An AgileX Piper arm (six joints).
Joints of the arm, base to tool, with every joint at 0 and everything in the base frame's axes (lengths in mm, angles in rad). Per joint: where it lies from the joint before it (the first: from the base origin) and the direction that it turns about. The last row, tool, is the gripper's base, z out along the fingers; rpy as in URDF.
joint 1: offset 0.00 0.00 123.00 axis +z
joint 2: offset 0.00 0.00 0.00 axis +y
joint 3: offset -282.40 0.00 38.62 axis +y
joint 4: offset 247.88 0.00 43.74 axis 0.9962 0 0.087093
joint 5: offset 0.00 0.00 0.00 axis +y
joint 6: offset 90.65 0.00 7.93 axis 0.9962 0 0.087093
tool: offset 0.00 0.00 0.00 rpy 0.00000 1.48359 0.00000
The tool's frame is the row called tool.
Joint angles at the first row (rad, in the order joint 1, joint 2, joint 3, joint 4, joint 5, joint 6):
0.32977 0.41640 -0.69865 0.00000 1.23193 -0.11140
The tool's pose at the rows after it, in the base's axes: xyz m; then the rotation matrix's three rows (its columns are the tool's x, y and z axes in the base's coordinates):
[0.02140 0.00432 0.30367], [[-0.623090 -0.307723 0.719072], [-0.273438 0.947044 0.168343], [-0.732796 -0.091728 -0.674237]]
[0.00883 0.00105 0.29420], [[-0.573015 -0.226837 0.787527], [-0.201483 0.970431 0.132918], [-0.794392 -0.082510 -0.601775]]
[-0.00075 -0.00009 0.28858], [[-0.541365 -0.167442 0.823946], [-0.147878 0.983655 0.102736], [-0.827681 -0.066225 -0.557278]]
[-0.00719 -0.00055 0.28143], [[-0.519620 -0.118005 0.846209], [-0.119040 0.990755 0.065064], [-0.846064 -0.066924 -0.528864]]
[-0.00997 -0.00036 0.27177], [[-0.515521 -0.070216 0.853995], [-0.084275 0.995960 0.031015], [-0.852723 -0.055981 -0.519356]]
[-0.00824 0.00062 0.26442], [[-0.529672 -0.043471 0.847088], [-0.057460 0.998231 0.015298], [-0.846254 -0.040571 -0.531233]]
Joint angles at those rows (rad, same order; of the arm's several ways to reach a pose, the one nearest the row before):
0.24477 0.27231 -0.63514 -0.01178 1.19004 -0.11017
0.17401 0.16587 -0.58695 -0.00594 1.15402 -0.09699
0.12400 0.09427 -0.56425 0.00004 1.14829 -0.07989
0.07670 0.03700 -0.53845 0.00003 1.14592 -0.07897
0.03628 -0.00661 -0.50385 0.00002 1.14377 -0.06558
0.00905 -0.01660 -0.47632 0.00840 1.14021 -0.05620

